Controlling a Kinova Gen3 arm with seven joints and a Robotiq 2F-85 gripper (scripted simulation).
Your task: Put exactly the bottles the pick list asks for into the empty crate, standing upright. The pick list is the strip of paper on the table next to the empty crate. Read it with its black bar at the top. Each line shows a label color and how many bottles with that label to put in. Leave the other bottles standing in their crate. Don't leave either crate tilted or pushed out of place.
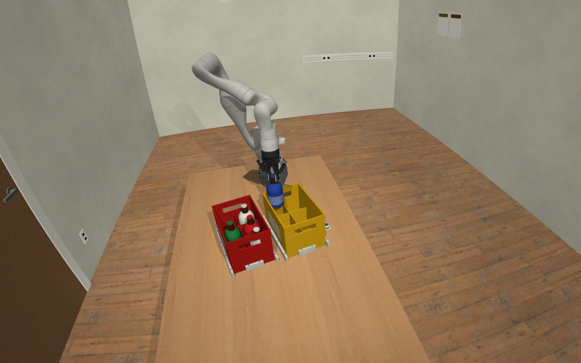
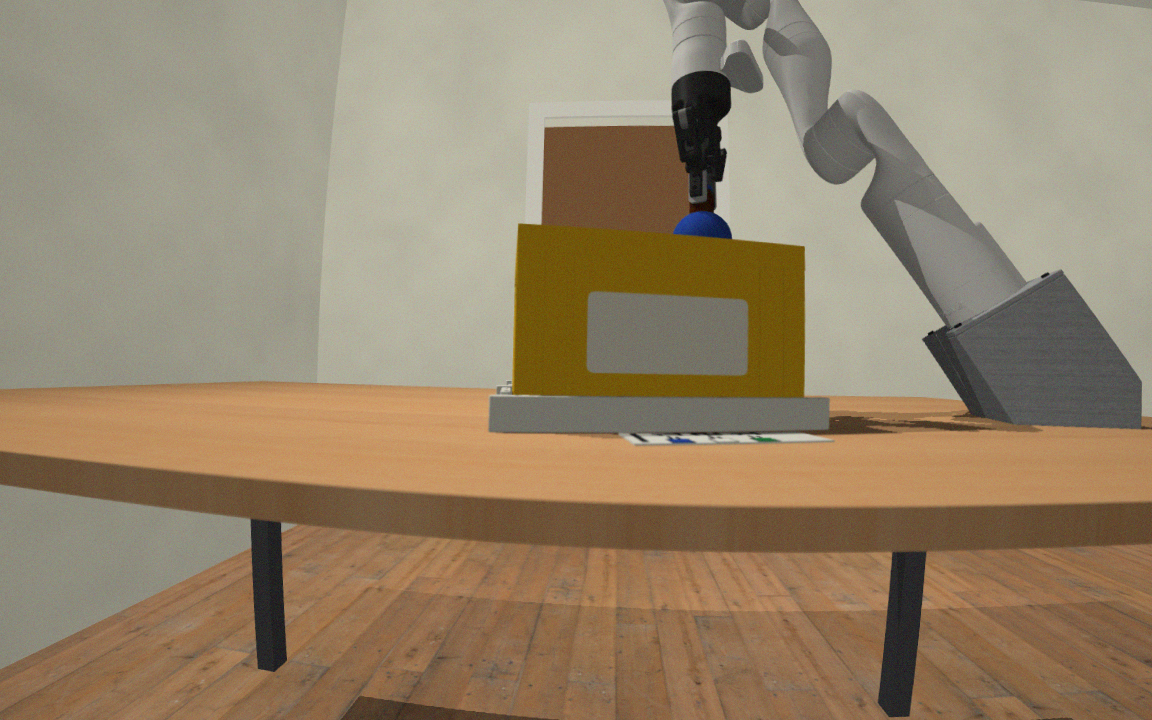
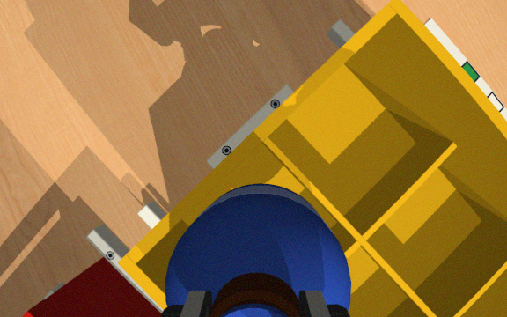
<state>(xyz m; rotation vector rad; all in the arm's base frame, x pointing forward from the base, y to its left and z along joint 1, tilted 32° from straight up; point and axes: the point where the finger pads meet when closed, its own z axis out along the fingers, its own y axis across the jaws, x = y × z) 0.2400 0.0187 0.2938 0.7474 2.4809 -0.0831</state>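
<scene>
Now: the blue bottle 70 mm below my hand. From my hand the other things lie so: yellow crate 90 mm ahead, 60 mm to the left, 190 mm below; then red bottle 100 mm ahead, 140 mm to the right, 190 mm below; then red crate 100 mm ahead, 180 mm to the right, 190 mm below.
</scene>
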